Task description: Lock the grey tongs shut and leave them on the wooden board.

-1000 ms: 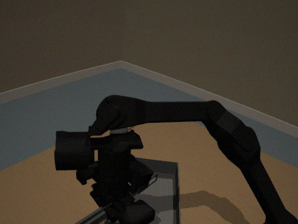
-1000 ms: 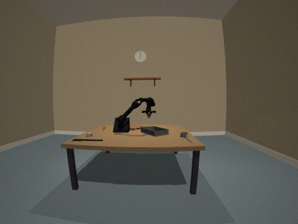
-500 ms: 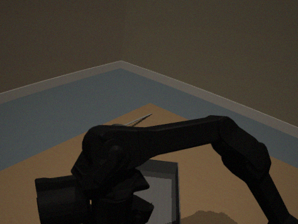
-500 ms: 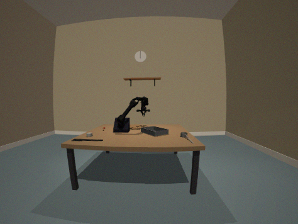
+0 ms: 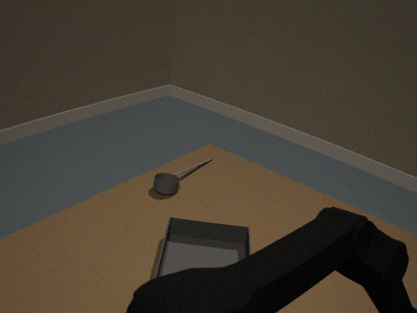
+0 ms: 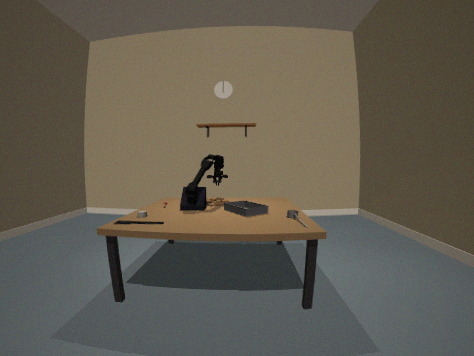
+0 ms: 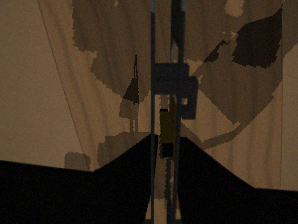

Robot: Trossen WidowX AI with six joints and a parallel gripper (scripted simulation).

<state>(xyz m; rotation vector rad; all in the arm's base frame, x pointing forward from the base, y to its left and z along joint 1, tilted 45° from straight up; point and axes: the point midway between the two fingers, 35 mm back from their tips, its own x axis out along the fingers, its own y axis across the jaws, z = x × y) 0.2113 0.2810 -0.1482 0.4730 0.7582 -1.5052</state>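
Right now my gripper tip is 40 mm below the yellow piece, 30 mm to the left of it and 10 mm short of it. Round my gripper tip: wooden board (150 mm below, 40 mm to the left, 20 mm behind); grey roasting tin (410 mm to the right, 210 mm ahead, 130 mm below); red thing (470 mm behind, 150 mm below, 90 mm to the right).
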